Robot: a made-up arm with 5 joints.
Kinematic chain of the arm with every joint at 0, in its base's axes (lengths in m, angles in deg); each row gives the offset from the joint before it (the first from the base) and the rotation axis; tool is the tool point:
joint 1: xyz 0 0 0.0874 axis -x
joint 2: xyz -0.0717 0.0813 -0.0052 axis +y
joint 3: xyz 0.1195 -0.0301 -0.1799 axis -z
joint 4: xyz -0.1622 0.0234 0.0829 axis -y
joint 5: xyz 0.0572 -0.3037 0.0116 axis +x
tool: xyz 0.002 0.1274 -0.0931
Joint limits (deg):
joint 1: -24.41..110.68
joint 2: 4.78..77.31
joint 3: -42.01..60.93
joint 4: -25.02..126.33
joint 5: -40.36..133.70
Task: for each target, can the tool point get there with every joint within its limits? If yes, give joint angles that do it. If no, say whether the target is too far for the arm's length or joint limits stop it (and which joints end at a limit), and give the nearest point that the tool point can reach.
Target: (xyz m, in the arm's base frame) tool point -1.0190 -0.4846 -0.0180
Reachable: no: too far | nearest point -0.4023 -0.1697 -0.0029 | short by 0.693 m
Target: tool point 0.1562 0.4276 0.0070
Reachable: no: joint limits stop it (at a limit: joint 2, joint 3, joint 5) | nearest point -0.0608 0.2736 0.0360 | short by 0.268 m
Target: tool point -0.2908 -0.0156 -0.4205
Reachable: no: joint limits stop it (at a limit: joint 1, joint 3, joint 5) | nearest point -0.2103 -0.0538 -0.2559 | short by 0.187 m
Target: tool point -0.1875 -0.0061 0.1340
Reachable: yes | joints 20.66 34.63 14.55 79.85 55.69
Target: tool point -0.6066 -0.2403 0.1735
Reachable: no: joint limits stop it (at a limit: joint 1, joint 2, joint 4, joint 5) | nearest point -0.4108 -0.1244 0.1151 | short by 0.235 m
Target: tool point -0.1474 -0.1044 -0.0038
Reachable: yes | joints 70.14 12.16 50.69 -3.52 18.40
